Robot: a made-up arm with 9 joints.
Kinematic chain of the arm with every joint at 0, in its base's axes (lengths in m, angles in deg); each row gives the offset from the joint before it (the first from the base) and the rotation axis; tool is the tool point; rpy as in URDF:
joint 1: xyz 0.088 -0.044 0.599 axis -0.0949 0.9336 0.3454
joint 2: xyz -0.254 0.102 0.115 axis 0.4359 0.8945 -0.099
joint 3: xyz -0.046 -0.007 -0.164 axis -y
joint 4: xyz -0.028 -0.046 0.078 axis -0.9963 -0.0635 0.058
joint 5: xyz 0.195 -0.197 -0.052 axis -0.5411 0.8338 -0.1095
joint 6: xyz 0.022 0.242 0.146 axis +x
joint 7: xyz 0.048 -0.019 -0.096 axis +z
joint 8: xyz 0.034 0 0.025 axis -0.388 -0.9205 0.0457
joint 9: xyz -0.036 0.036 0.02 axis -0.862 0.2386 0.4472
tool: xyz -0.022 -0.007 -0.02 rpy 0 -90 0
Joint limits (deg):
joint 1: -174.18..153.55
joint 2: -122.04..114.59
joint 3: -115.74..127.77
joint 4: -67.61..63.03
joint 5: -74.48..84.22
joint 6: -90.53..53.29
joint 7: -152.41..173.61
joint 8: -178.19..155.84
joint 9: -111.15..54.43
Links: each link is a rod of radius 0.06 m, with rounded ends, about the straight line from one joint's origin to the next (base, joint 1, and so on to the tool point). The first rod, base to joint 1, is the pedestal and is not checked.
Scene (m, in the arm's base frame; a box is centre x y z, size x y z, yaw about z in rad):
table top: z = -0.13
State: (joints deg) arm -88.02 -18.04 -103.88 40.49 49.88 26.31 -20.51 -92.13 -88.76
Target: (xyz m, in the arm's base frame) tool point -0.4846 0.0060 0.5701
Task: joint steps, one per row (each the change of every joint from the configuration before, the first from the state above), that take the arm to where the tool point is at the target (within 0.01 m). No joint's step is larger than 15 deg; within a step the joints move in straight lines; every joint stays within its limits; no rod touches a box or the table.
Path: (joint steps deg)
1: -0.20 -14.86 6.29 3.22 3.32 -0.69 -0.85 -1.95 -0.96
2: -0.21 -14.85 6.30 3.22 3.33 -0.69 -0.85 -1.96 -0.96
3: -0.20 -14.86 6.29 3.22 3.32 -0.69 -0.84 -1.95 -0.96
4: -0.21 -14.86 6.29 3.22 3.33 -0.69 -0.85 -1.96 -0.96
5: -0.20 -14.86 6.30 3.22 3.32 -0.68 -0.85 -1.95 -0.96
6: -0.21 -14.85 6.29 3.22 3.32 -0.69 -0.85 -1.95 -0.96
7: -0.20 -14.86 6.29 3.22 3.33 -0.69 -0.85 -1.96 -0.96

